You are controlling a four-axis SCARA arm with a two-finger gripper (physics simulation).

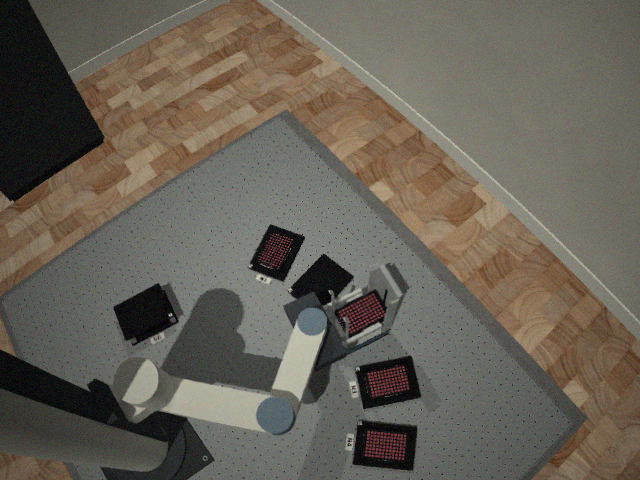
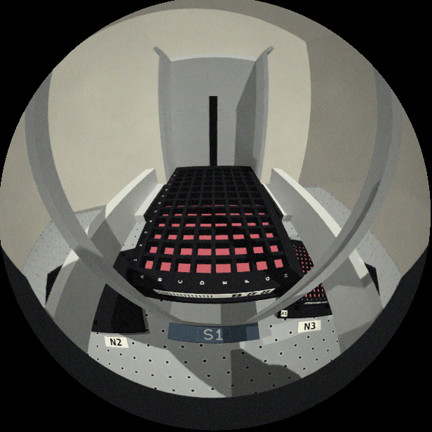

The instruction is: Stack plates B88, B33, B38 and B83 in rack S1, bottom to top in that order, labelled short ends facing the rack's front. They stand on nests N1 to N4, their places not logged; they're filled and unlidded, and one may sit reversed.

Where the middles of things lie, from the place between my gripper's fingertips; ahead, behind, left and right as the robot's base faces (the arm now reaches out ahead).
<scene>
Now: hand 4 cm short of the rack back wall [image 2: 192, 80], 1 cm to the left of it and 1 cm below it. The rest, counted from my hand: nest N2 [image 1: 321, 277] (19 cm to the left, 16 cm below, 2 cm behind); then nest N3 [image 1: 366, 403] (16 cm to the right, 16 cm below, 6 cm behind); then nest N1 [image 1: 281, 276] (36 cm to the left, 16 cm below, 6 cm behind).
</scene>
